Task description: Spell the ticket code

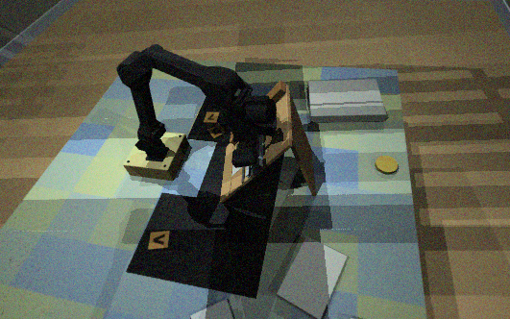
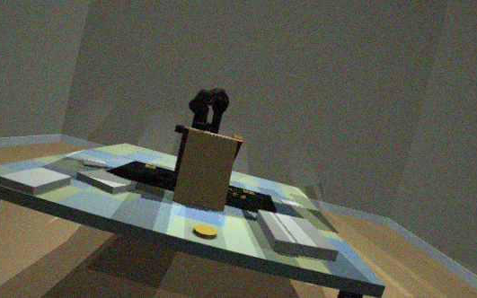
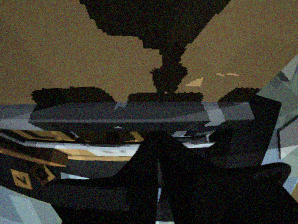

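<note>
The white ticket lies 80 mm below my gripper tip, 70 mm behind it and 40 mm to the left of it. Round my gripper tip: v tile 270 mm behind, 230 mm to the right, 170 mm below; j tile 30 mm to the left; black mat 170 mm below, 160 mm behind, 50 mm to the left.
</note>
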